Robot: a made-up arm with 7 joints.
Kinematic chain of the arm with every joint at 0, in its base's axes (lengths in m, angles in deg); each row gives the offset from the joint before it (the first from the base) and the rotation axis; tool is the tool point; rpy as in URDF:
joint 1: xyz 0 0 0.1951 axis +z
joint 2: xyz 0 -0.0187 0.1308 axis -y
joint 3: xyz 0 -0.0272 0.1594 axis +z
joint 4: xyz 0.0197 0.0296 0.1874 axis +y
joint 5: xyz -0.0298 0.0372 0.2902 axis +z
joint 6: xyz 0 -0.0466 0.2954 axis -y
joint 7: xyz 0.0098 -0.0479 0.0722 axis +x
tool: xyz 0 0 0 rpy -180 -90 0
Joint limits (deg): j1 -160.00..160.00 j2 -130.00..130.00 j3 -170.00..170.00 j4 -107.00..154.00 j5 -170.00..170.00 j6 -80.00..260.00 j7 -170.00..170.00
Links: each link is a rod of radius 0.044 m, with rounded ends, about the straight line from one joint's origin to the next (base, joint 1, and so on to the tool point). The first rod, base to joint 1, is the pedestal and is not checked.
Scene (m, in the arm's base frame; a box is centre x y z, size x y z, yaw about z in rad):
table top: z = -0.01
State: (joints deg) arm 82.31 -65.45 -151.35 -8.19 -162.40 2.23 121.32
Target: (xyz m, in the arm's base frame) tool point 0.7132 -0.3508 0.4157
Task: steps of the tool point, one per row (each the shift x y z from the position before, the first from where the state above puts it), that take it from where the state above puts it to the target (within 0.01 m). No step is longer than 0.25 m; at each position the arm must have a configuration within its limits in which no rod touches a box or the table.
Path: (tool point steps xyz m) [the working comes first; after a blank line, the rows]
Joints at the target: 42.39 -81.73 -107.34 97.12 -170.00 16.70 121.32
Straight joint move there: clear.

1: 0.1443 -0.0607 0.0842
2: 0.1508 -0.1056 0.0581
3: 0.1403 -0.1488 0.0263
4: 0.1123 -0.1853 -0.0082
5: 0.0682 -0.2098 -0.0414
6: 0.0121 -0.2175 -0.0702
7: -0.0500 -0.2058 -0.0908
8: -0.1105 -0.1740 -0.1011

